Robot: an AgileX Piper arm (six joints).
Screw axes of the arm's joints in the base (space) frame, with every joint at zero. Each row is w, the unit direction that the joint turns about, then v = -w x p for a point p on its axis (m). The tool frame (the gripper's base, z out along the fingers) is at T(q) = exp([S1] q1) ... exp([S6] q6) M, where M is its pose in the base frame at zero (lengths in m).
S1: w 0 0 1 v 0 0 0
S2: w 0 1 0 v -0.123 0 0
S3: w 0 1 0 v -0.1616 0 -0.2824
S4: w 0.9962 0 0.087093 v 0 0.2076 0
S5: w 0 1 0 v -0.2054 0 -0.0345
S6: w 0.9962 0 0.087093 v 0 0.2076 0
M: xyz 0.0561 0 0.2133 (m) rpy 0 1.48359 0 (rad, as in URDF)
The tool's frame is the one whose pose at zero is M.
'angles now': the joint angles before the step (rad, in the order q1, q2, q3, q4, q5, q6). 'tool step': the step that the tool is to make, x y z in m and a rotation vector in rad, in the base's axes. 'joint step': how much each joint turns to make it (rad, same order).
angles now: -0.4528, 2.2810, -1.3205, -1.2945, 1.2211, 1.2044
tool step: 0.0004, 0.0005, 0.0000, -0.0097, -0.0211, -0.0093
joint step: 0.0016, 0.0000, 0.0000, -0.0001, 0.0000, 0.0257
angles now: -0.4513, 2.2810, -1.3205, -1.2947, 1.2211, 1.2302
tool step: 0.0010, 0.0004, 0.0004, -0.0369, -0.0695, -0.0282
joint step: 0.0025, 0.0001, 0.0000, -0.0082, 0.0001, 0.0870
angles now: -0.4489, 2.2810, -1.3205, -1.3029, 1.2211, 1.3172
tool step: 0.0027, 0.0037, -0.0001, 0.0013, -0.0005, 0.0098
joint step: 0.0113, 0.0001, -0.0003, 0.0022, 0.0000, -0.0003
